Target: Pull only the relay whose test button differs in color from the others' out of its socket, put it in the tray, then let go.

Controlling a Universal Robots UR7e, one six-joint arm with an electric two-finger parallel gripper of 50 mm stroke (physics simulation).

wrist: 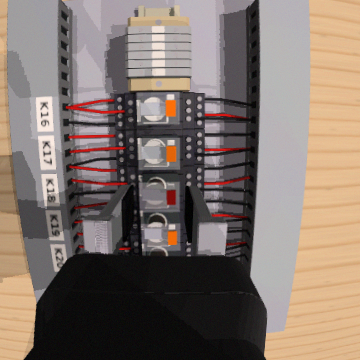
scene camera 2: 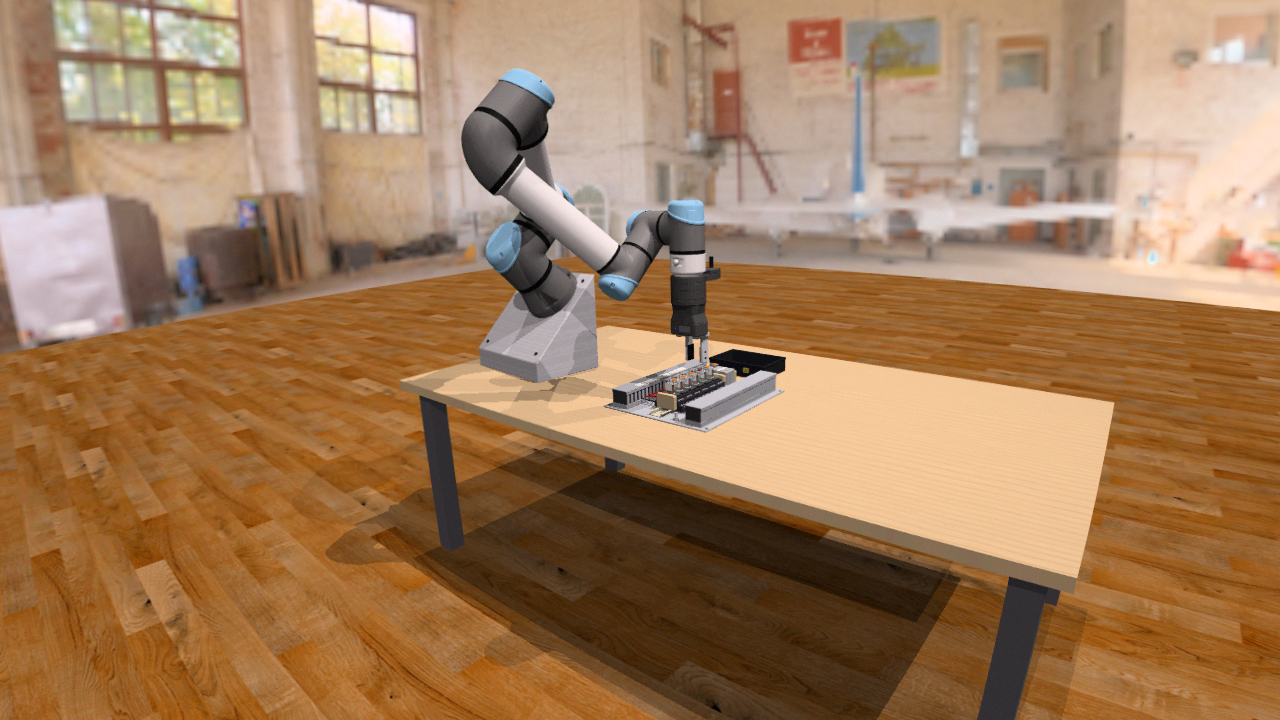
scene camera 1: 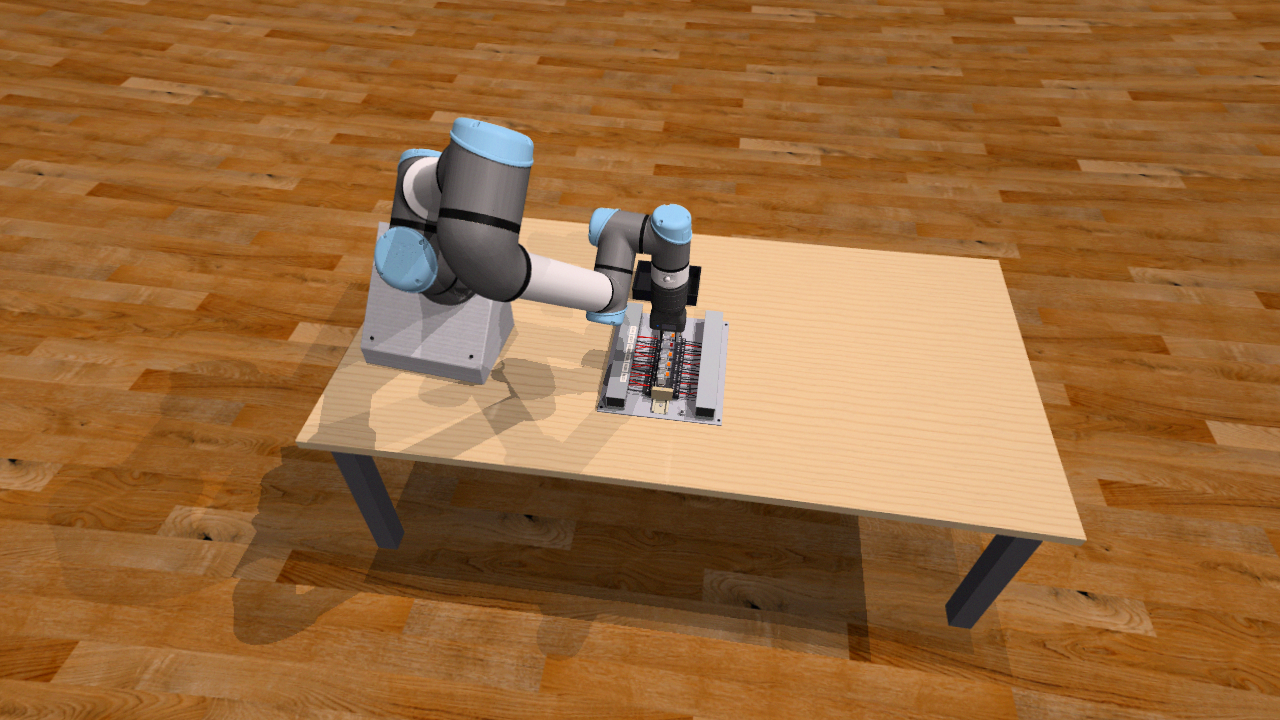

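Seen in the pictures: gripper, fingertip midpoint: (wrist: 159, 202) (scene camera 2: 696, 360) (scene camera 1: 668, 337); arm's base at its link origin: (scene camera 2: 554, 295) (scene camera 1: 450, 270).
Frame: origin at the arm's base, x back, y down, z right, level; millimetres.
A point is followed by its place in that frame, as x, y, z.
The relay with the dark red button (wrist: 171, 197) @(-495, 122, 21) stands third in the row in the wrist view, seated in line with its neighbours beside label K18. Relays with orange buttons (wrist: 171, 108) @(-494, 122, -38) (wrist: 171, 154) @(-495, 122, -8) (wrist: 172, 237) @(-496, 122, 50) stand on both sides of it. My gripper (wrist: 159, 202) @(-487, 104, 19) (scene camera 2: 698, 360) @(-487, 104, 19) is above the row with its fingers part-way apart, one on each side of the red-button relay as seen from above. A gap shows on both sides of that relay, and the fingers hold nothing. The black tray (scene camera 1: 694, 284) @(-519, 189, -264) (scene camera 2: 775, 365) @(-532, 167, -247) stands on the table behind the panel.
Grey cable ducts (wrist: 282, 150) @(-582, 149, -10) (scene camera 1: 711, 367) @(-589, 149, 50) (scene camera 2: 735, 397) @(-604, 160, 41) run along both sides of the row, with red and black wires between. A grey terminal block (wrist: 159, 52) @(-485, 145, -79) with beige ends stands at one end of the relays. The arm's base (scene camera 1: 429, 344) @(29, 118, 116) stands at the table's left.
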